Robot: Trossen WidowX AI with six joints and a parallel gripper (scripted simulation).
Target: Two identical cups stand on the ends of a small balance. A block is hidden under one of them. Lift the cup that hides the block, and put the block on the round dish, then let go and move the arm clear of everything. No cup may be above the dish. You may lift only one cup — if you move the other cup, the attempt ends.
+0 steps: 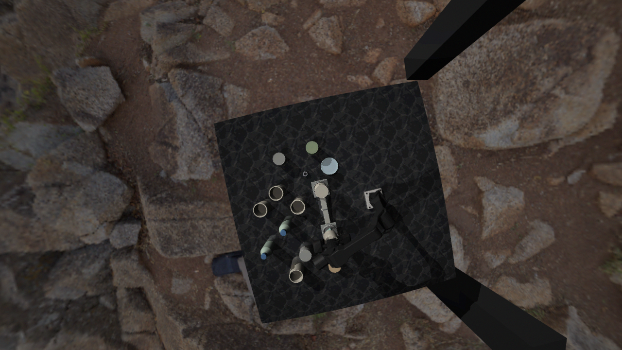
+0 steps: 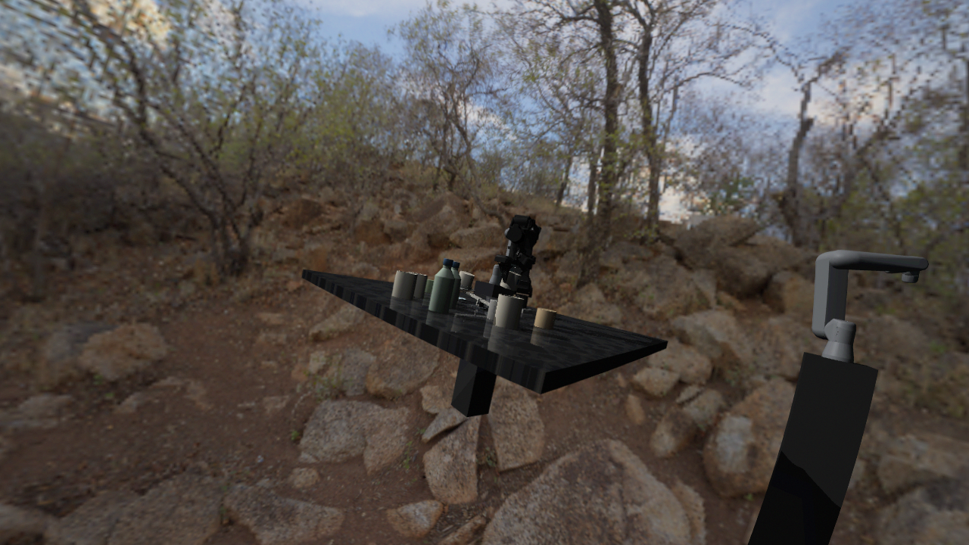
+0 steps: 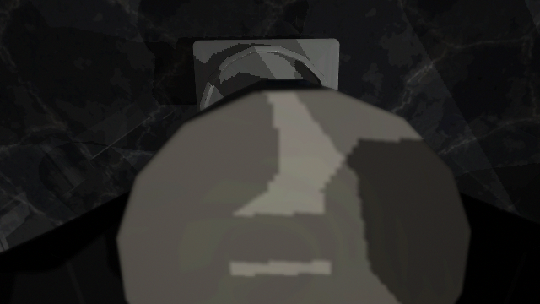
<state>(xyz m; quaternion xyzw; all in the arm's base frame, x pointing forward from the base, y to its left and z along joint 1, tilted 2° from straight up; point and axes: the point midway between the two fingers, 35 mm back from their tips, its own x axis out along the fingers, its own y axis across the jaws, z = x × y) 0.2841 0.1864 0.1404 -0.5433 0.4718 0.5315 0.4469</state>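
Right now my gripper tip is 1 cm past the pale green block, 1 cm to the left of it and 9 cm above it. The rest, counted from my gripper tip: balance beam (2 cm ahead, 14 cm to the right, 9 cm below); ring (12 cm ahead, 35 cm to the right, 12 cm below); cream cup (4 cm ahead, 27 cm to the right, 2 cm below).
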